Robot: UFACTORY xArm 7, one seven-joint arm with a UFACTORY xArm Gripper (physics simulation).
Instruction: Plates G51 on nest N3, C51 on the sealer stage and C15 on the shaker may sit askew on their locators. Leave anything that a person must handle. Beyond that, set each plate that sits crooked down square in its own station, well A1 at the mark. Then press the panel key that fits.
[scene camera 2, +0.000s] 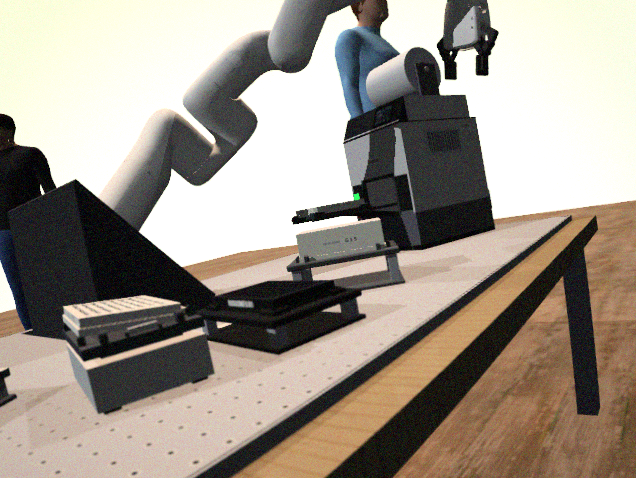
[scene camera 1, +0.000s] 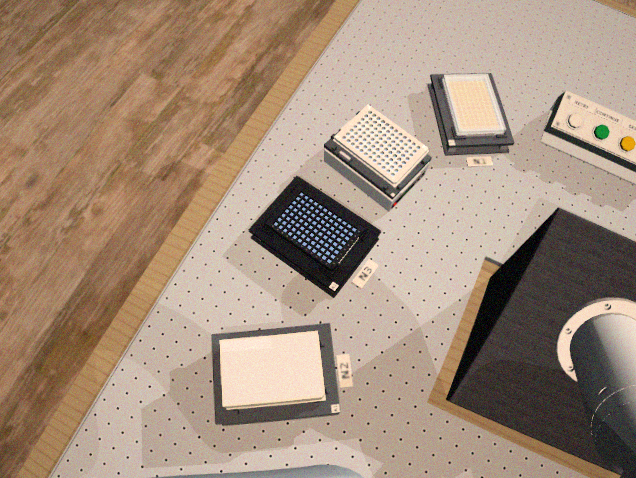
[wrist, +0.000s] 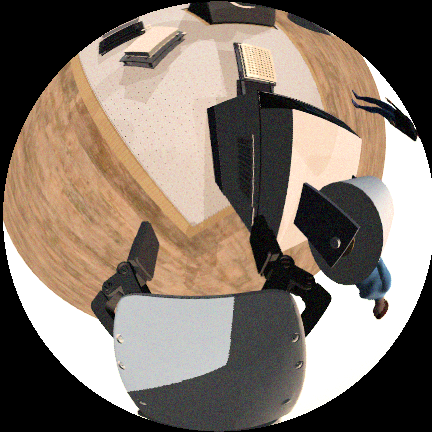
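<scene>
Plate G51 [scene camera 1: 316, 226] [scene camera 2: 287, 293], black with blue wells, lies on nest N3 [scene camera 1: 308, 264]; black on black hides whether it sits flat. White plate C15 [scene camera 1: 381, 143] [scene camera 2: 120, 312] is on the shaker [scene camera 2: 154, 364]; in scene camera 2 it looks slightly tilted against the shaker top. Cream plate C51 [wrist: 258, 62] is on the sealer stage [scene camera 2: 334, 209]; its seating is too small to judge. My gripper [scene camera 2: 466, 76] [wrist: 201, 230] is open and empty, high up beside the sealer [scene camera 2: 447, 164] [wrist: 230, 145]. The panel shows white, green [scene camera 1: 602, 132] and yellow [scene camera 1: 627, 143] keys.
A white plate [scene camera 1: 272, 367] [scene camera 2: 339, 239] lies on nest N2, another plate [scene camera 1: 473, 102] on N1. A film roll [scene camera 2: 393, 82] [wrist: 375, 200] tops the sealer. A person in blue [scene camera 2: 354, 56] stands behind the sealer, one in black [scene camera 2: 23, 174] beyond the arm's dark base [scene camera 2: 46, 256].
</scene>
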